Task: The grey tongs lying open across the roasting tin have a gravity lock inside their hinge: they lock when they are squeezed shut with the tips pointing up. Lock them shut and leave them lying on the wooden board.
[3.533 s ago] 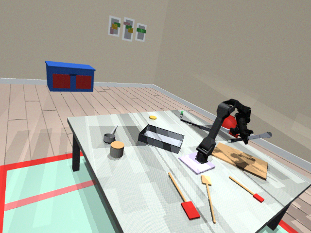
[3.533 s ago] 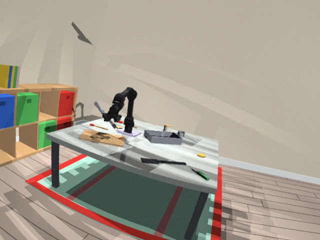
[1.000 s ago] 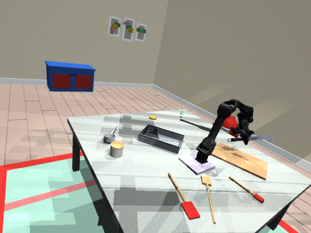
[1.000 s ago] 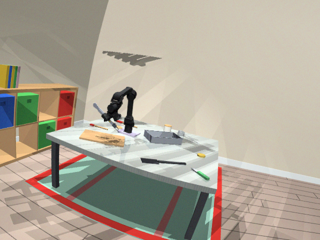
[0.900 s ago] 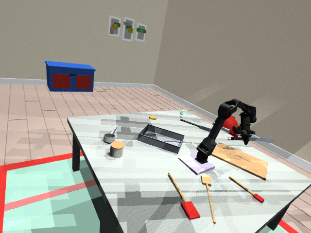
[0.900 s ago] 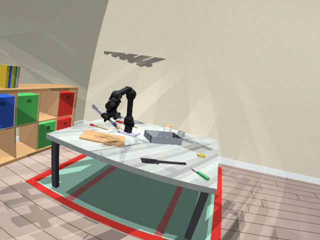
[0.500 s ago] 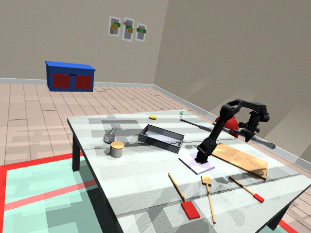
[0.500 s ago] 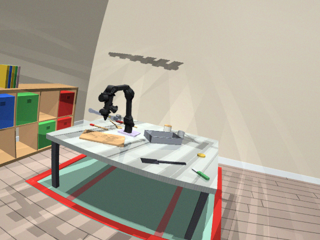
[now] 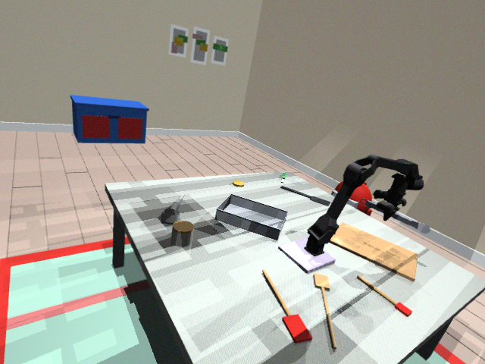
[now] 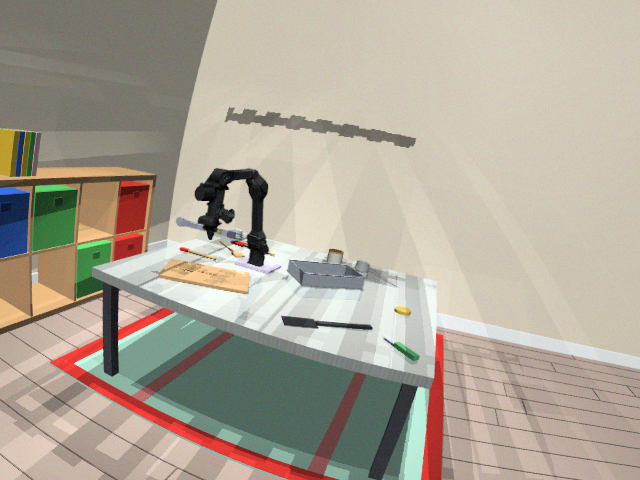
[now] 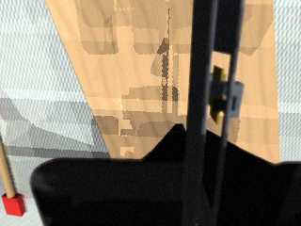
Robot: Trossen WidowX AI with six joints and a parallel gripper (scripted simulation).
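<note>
My gripper tip is now 150 mm above the wooden board. From my gripper tip the other things lie so: roasting tin: 390 mm ahead, 430 mm to the left, 130 mm below; then black spatula: 530 mm ahead, 110 mm to the right, 150 mm below; then red-tipped brush: 220 mm behind, 260 mm to the left, 150 mm below.
</note>
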